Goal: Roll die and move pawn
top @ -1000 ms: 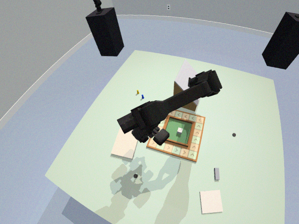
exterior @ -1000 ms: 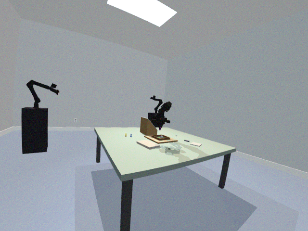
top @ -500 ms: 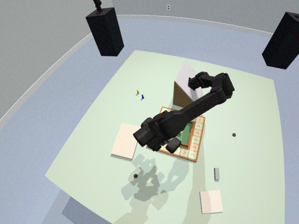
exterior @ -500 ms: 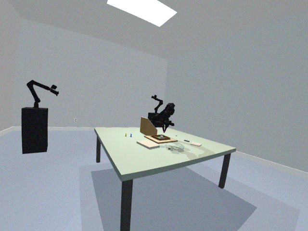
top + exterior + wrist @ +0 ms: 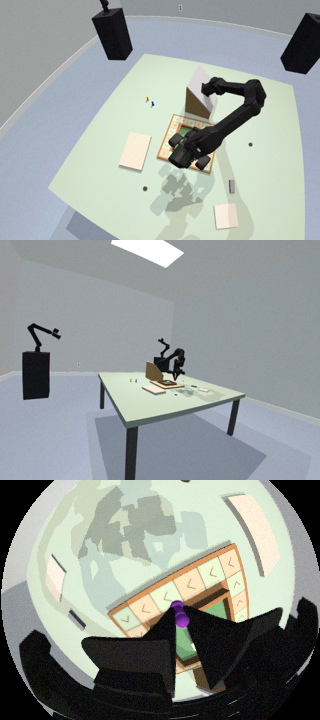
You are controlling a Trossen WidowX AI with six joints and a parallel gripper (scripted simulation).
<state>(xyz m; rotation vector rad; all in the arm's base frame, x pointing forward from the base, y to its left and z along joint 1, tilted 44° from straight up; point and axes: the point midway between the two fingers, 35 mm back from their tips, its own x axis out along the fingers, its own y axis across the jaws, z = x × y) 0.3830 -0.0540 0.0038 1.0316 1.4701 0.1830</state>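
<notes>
My gripper tip is 11 cm past the white die, 5 cm above it and 1 cm to the right of it. Round my gripper tip: blue pawn: 33 cm behind, 28 cm to the right, 6 cm below; grey block: 24 cm to the left, 8 cm ahead, 7 cm below; purple pawn: 1 cm above.
</notes>
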